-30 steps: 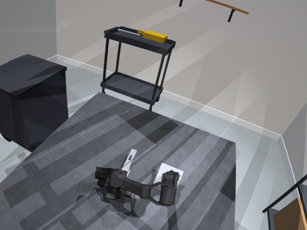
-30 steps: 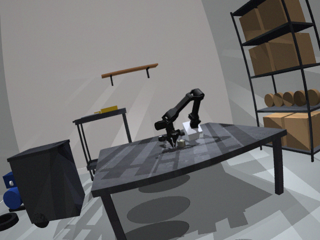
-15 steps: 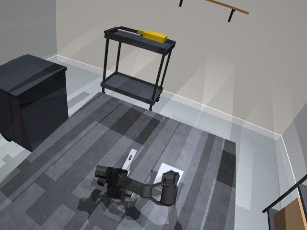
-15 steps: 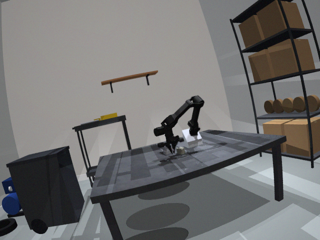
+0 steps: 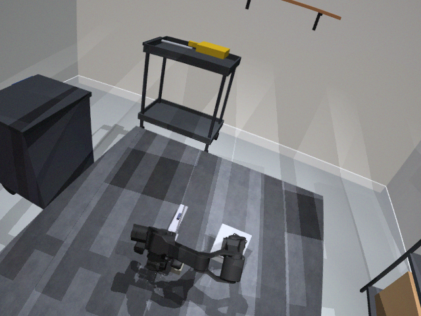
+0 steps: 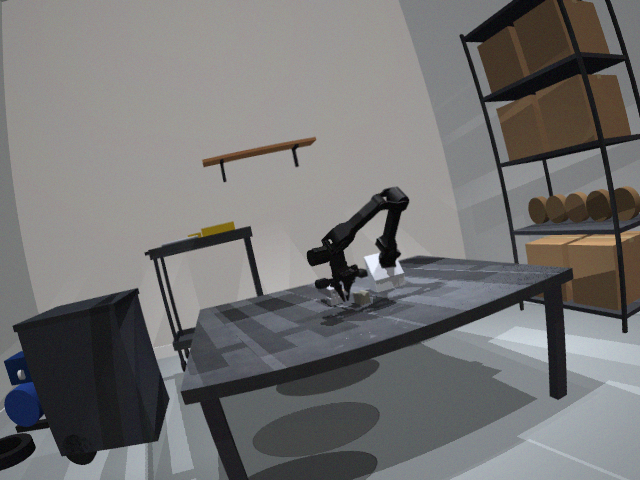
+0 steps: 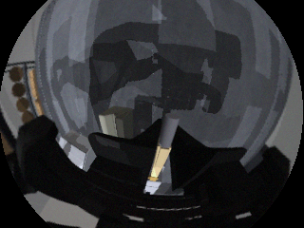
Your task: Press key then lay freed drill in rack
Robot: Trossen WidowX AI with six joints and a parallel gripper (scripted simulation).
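The drill is 4 cm to the right of my gripper tip, 4 cm above it and 1 cm ahead of it. Round my gripper tip: pale fixture block: 20 cm to the right, 4 cm ahead, 1 cm above; then blue key: 22 cm to the right, 5 cm ahead, 2 cm above.
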